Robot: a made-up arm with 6 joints.
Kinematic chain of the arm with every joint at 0, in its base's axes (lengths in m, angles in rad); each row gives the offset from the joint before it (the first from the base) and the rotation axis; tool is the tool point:
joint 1: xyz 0 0 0.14 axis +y
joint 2: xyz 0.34 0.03 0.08 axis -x
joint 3: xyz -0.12 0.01 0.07 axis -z
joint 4: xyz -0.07 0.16 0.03 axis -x
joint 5: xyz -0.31 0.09 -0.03 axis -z
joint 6: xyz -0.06 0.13 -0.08 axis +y
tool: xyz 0 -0.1 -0.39
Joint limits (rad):
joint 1: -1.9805..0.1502
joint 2: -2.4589..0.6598
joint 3: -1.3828..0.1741
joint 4: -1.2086..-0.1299
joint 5: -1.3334..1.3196
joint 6: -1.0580..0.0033
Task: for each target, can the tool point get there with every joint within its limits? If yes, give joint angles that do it. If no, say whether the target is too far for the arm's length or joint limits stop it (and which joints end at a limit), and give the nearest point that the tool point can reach.
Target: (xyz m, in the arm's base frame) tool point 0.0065 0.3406 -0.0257
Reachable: yes | joints -0.4193 0.2278 -0.3533 -0.6484 0.2834 -0.8635
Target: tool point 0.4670 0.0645 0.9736
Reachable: no: joint limits stop it (at a limit: joint 1, joint 3, joint 4) | nearest point 0.2453 0.0571 0.8298 | short by 0.264 m
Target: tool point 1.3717 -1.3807 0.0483
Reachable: no: too far | nearest point 0.3296 -0.3611 0.0863 | short by 1.458 m
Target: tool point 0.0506 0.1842 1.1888
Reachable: no: joint limits stop it (at a limit: joint 3, joint 4, joint 6) | nearest point 0.0399 0.1489 0.9670 | short by 0.225 m
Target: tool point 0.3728 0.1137 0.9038
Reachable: no: joint limits stop it (at a limit: joint 1, joint 3, joint 4) | nearest point 0.2464 0.1025 0.8238 | short by 0.150 m
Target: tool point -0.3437 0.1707 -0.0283
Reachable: yes | joints -0.1016 0.2415 -0.8318 -0.4155 -0.7520 -0.7093
